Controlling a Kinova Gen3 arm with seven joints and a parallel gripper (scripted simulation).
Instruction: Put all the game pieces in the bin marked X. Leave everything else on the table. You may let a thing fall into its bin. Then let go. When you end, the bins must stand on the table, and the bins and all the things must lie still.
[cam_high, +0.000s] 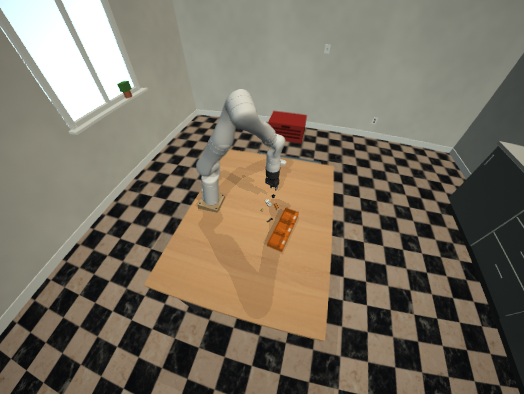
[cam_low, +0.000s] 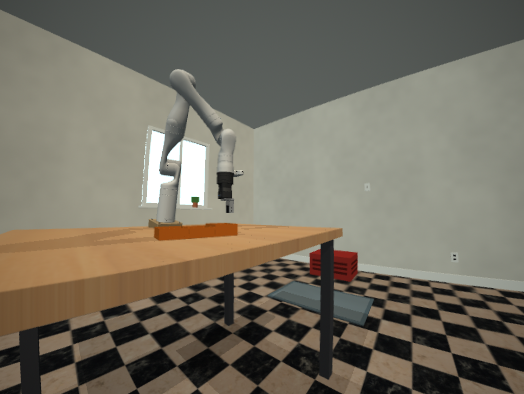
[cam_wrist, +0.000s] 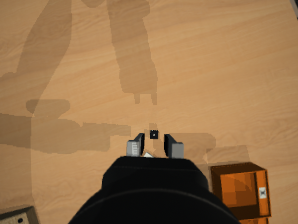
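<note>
Now: hand 9 cm above the black die. From my hand the other things lie so: orange battery (5 cm ahead, 8 cm to the right, 9 cm below); then brass nut (3 cm behind, 13 cm to the right, 9 cm below); then white domino (1 cm behind, 6 cm to the right, 9 cm below).
</note>
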